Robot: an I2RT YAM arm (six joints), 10 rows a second.
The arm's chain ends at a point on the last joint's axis. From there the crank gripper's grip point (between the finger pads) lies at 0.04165 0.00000 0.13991 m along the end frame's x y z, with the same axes.
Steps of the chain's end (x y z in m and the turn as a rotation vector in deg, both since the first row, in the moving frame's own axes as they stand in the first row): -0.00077 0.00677 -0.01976 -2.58 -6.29 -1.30; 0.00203 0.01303 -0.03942 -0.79 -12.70 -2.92; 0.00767 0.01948 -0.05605 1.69 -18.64 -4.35; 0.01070 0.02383 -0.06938 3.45 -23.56 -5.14; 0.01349 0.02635 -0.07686 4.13 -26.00 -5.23; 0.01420 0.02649 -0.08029 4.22 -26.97 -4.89; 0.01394 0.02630 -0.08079 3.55 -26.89 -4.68; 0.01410 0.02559 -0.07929 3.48 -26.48 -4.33; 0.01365 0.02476 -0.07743 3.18 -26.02 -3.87; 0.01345 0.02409 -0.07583 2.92 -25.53 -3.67
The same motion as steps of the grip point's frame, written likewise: -0.01628 0.01239 -0.01616 -2.58 -6.29 -1.30; -0.02974 0.01369 -0.03369 -0.79 -12.70 -2.92; -0.03946 0.01384 -0.05019 1.69 -18.64 -4.35; -0.04912 0.01407 -0.06478 3.45 -23.56 -5.14; -0.05254 0.01514 -0.07328 4.13 -26.00 -5.23; -0.05422 0.01521 -0.07714 4.22 -26.97 -4.89; -0.05421 0.01672 -0.07747 3.55 -26.89 -4.68; -0.05298 0.01620 -0.07576 3.48 -26.48 -4.33; -0.05222 0.01615 -0.07364 3.18 -26.02 -3.87; -0.05115 0.01612 -0.07180 2.92 -25.53 -3.67
